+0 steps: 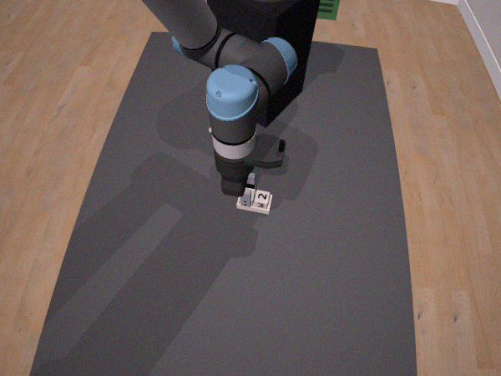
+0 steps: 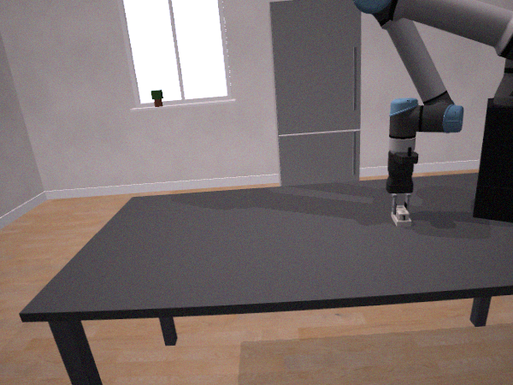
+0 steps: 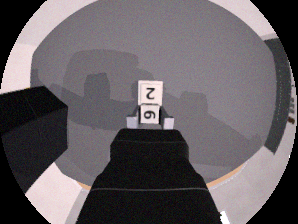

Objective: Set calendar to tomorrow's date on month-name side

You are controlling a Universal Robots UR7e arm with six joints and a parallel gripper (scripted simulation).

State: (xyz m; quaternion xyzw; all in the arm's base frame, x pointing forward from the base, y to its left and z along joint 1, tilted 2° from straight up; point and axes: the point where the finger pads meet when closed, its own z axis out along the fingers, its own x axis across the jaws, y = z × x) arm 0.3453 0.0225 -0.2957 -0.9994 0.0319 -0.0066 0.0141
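My gripper is now 20 mm to the right of the white calendar tray and 30 mm above it.
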